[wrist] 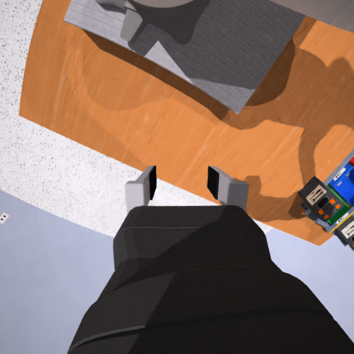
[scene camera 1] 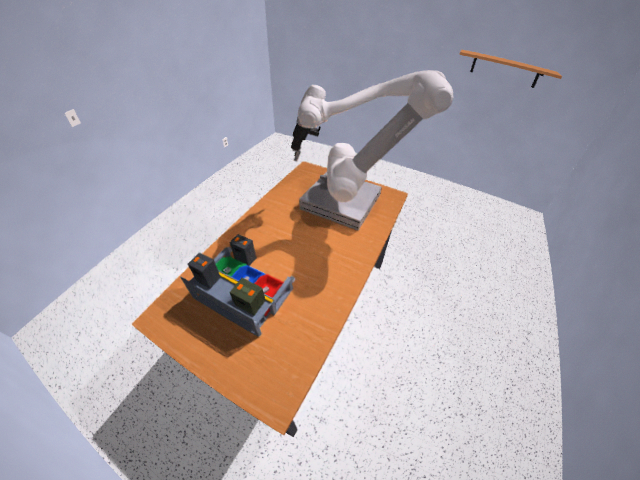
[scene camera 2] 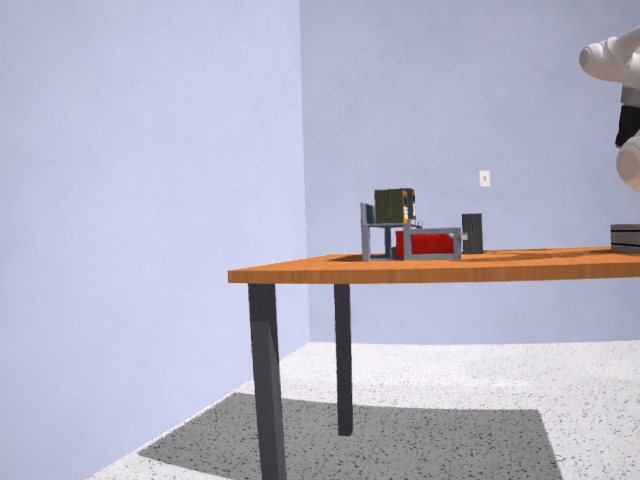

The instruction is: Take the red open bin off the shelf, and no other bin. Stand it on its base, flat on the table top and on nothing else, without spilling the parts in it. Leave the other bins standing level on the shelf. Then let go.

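Frame: origin at the arm's base, x ahead, y left, z up, level; metres.
Where they show: gripper, fingertip midpoint: (scene camera 1: 295, 158).
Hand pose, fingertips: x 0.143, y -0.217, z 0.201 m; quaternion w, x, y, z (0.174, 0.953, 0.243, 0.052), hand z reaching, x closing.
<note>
After its pixels a point has its place.
The red open bin (scene camera 1: 269, 284) {x 0.778, y 0.014, z -0.064 m} (scene camera 2: 430, 243) {x 0.825, y 0.091, z -0.028 m} stands in the lower bay of the grey shelf (scene camera 1: 219, 301) {x 1.012, y -0.039, z 0.081 m} (scene camera 2: 434, 256) {x 0.813, y 0.119, z -0.062 m}, at the end nearest scene camera 2, with small parts in it. Beside it in the same row stand the blue bin (scene camera 1: 248, 274) {x 0.780, y -0.106, z -0.063 m} (wrist: 345, 187) and the green bin (scene camera 1: 229, 266) {x 0.788, y -0.220, z -0.064 m} (wrist: 342, 211). A sliver of the red bin shows at the right edge of the wrist view. My gripper (scene camera 1: 296, 156) {x 0.143, y -0.217, z 0.201 m} (wrist: 181, 176) is open and empty, high above the table's far side near the robot's base, well away from the shelf.
A dark box (scene camera 1: 242, 250) {x 0.737, y -0.151, z 0.042 m} (scene camera 2: 471, 233) {x 0.708, y -0.137, z -0.006 m} (wrist: 317, 196) stands on the table (scene camera 1: 310, 330) {x 0.882, y 0.288, z -0.072 m} (scene camera 2: 320, 273) {x 1.038, y 0.396, z -0.079 m} (wrist: 175, 130) in front of the green bin. An olive box (scene camera 1: 247, 296) {x 0.956, y 0.067, z 0.125 m} (scene camera 2: 389, 206) {x 0.934, y 0.094, z 0.077 m} and another dark box (scene camera 1: 203, 270) {x 0.959, y -0.147, z 0.147 m} stand on the shelf's upper board. The robot's grey base plate (scene camera 1: 361, 204) {x 0.107, y 0.193, z 0.000 m} lies at the far end.
</note>
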